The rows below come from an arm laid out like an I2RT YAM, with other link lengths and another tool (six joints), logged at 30 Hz.
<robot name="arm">
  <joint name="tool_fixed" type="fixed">
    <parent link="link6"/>
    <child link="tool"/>
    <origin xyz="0.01 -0.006 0.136" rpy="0 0.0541 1.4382"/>
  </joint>
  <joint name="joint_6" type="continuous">
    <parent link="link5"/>
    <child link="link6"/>
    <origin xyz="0 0.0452 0.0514" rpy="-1.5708 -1.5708 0"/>
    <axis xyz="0 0 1"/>
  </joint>
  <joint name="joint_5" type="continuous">
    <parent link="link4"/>
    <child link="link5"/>
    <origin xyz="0.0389 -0.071 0.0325" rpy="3.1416 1.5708 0"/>
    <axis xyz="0 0 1"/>
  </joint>
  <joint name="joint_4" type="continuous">
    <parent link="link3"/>
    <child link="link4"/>
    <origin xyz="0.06 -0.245 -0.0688"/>
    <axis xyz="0 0 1"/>
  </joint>
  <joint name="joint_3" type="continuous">
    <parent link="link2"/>
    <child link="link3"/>
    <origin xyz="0 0.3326 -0.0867" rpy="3.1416 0 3.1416"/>
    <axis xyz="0 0 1"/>
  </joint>
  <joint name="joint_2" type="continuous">
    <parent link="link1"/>
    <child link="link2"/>
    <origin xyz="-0.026 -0.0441 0.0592" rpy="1.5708 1.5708 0"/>
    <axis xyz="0 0 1"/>
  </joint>
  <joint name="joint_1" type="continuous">
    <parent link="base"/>
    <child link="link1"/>
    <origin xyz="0 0 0.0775" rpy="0 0 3.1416"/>
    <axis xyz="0 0 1"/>
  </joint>
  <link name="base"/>
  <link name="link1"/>
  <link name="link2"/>
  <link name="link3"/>
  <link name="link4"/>
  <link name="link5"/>
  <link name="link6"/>
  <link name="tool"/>
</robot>
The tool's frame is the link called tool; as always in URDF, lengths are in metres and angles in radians. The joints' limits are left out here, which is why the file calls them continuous.
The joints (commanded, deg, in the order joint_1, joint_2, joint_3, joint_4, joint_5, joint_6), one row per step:
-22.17 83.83 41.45 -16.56 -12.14 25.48
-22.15 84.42 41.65 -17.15 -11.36 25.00
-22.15 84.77 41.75 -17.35 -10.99 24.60
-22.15 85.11 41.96 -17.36 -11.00 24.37
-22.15 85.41 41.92 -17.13 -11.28 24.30
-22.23 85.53 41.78 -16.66 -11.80 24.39
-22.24 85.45 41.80 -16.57 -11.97 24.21
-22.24 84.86 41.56 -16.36 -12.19 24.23
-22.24 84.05 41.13 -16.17 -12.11 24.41
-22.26 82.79 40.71 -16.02 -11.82 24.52
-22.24 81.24 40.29 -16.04 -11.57 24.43
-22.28 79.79 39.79 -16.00 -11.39 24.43
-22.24 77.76 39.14 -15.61 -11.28 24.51
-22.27 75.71 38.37 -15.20 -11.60 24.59
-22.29 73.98 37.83 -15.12 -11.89 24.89
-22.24 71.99 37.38 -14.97 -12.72 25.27
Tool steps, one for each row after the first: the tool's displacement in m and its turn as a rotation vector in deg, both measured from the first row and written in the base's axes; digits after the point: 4 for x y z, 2 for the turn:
-0.0019 -0.0018 -0.0034 -0.51 1.16 0.03
-0.0025 -0.0029 -0.0052 -0.85 1.70 0.18
-0.0015 -0.0033 -0.0057 -0.91 1.83 0.38
-0.0007 -0.0027 -0.0070 -0.68 1.83 0.59
0.0005 -0.0020 -0.0072 -0.30 1.47 0.69
0.0011 -0.0017 -0.0065 -0.33 1.23 0.91
0.0009 -0.0009 -0.0043 -0.37 0.64 1.01
-0.0006 -0.0005 -0.0023 -0.55 0.14 0.81
-0.0024 -0.0008 0.0019 -1.10 -0.67 0.54
-0.0047 -0.0006 0.0071 -1.77 -1.62 0.50
-0.0073 -0.0004 0.0114 -2.29 -2.47 0.35
-0.0094 0.0003 0.0183 -3.00 -4.07 0.25
-0.0119 0.0023 0.0247 -3.36 -5.74 0.32
-0.0144 0.0042 0.0300 -3.44 -7.01 0.21
-0.0160 0.0080 0.0374 -3.23 -8.84 0.44

